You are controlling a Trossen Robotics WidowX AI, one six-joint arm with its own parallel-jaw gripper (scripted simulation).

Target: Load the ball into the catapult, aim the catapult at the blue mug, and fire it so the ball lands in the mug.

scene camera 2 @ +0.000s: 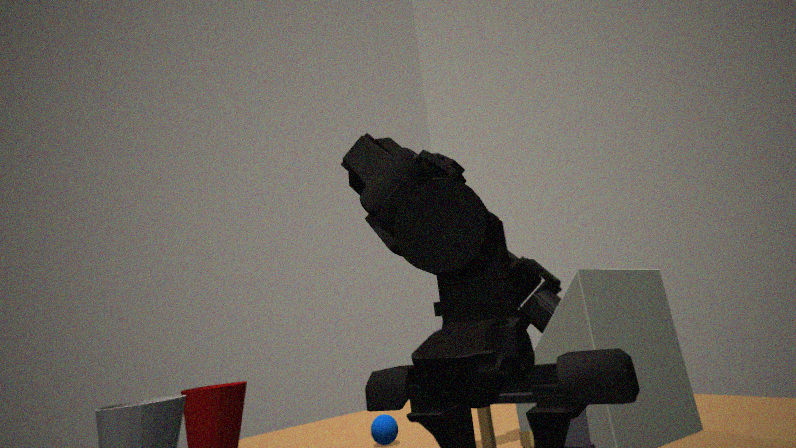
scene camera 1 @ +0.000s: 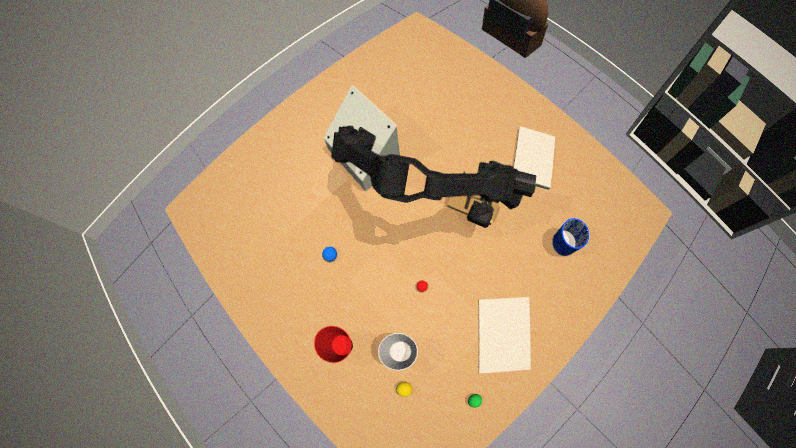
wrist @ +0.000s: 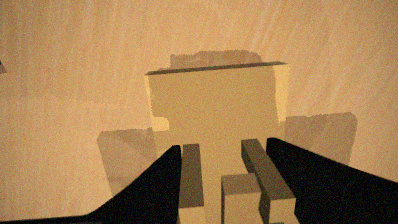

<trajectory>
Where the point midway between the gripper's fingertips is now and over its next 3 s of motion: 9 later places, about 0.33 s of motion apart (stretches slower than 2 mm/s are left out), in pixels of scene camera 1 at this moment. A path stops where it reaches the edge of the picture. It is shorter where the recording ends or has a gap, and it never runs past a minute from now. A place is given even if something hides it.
My gripper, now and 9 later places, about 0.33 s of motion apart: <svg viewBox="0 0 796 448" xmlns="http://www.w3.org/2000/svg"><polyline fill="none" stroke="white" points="484,204 485,198 491,192 487,196 487,198 486,200 486,202 484,204 485,197 486,199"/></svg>
</trajectory>
